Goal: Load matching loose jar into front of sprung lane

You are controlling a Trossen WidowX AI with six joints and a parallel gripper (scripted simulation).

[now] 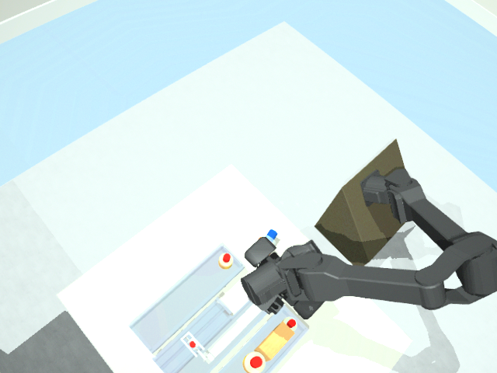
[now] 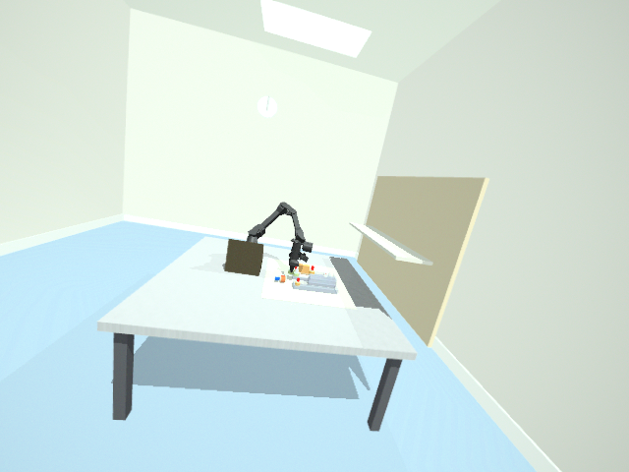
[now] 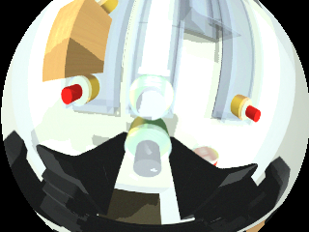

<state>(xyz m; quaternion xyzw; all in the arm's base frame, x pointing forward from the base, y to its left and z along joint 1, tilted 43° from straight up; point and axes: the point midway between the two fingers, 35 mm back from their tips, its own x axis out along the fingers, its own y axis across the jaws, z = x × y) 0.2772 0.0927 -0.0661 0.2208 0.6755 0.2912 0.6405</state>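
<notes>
Now: gripper tip 8 cm short of the tan block, 9 cm to the right of it and 1 cm above it.
</notes>
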